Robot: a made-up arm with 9 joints. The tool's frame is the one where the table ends.
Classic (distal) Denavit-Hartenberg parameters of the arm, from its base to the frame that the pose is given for. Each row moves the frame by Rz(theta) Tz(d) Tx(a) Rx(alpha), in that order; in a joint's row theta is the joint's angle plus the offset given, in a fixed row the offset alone. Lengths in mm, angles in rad.
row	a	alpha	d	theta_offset
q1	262	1.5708	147	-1.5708
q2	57	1.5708	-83	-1.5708
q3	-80	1.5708	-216	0
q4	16	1.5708	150	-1.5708
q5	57	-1.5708	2	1.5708
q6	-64	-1.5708	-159	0
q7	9	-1.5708	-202	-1.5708
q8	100	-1.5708	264	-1.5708
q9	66	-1.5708	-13	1.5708
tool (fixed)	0	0	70	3.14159
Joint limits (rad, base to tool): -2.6..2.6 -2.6..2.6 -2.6..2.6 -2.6..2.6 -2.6..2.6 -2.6..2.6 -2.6..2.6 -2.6..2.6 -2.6..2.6
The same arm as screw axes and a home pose.
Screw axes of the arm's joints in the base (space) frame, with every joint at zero. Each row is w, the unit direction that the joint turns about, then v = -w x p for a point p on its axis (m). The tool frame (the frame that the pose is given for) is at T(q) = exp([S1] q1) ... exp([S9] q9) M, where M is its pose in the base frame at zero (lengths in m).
S1: w 0 0 1 v 0 0 0
S2: w -1 0 0 v 0 -0.147 -0.262
S3: w 0 1 0 v -0.09 0 0.083
S4: w 1 0 0 v 0 0.17 0.478
S5: w 0 0 1 v -0.494 -0.233 0
S6: w 0 1 0 v -0.172 0 0.29
S7: w 0 0 -1 v 0.653 0.226 0
S8: w 1 0 0 v 0 0.374 0.644
S9: w 0 1 0 v -0.274 0 0.49
M: xyz 0.424 -0.657 0.344 (m) quaternion w x y z 1 -0.000004 -0.000004 -0.000001
Joint limits (rad, base to tool): -2.6..2.6 -2.6..2.6 -2.6..2.6 -2.6..2.6 -2.6..2.6 -2.6..2.6 -2.6..2.6 -2.6..2.6 -2.6..2.6

